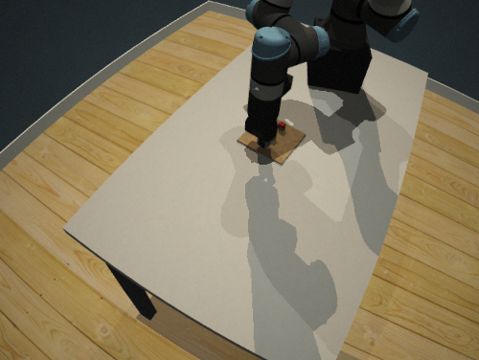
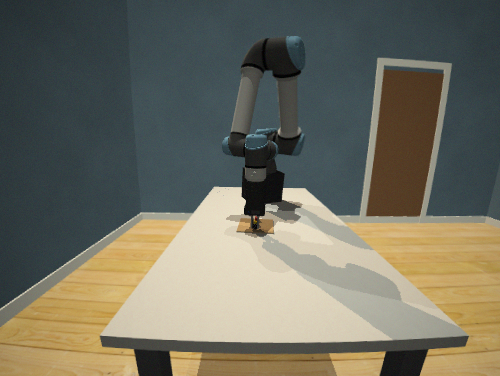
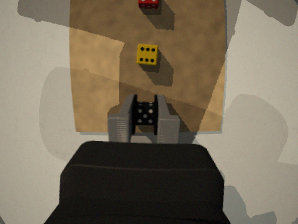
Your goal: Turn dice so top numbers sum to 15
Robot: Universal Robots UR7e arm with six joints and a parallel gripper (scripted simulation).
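The black die lies 1 cm below my hand. The rest, counted from my hand: yellow die: 4 cm behind, 2 cm below; then red die: 9 cm behind, 1 cm to the left, 2 cm below; then brown mat: 4 cm behind, 3 cm below.
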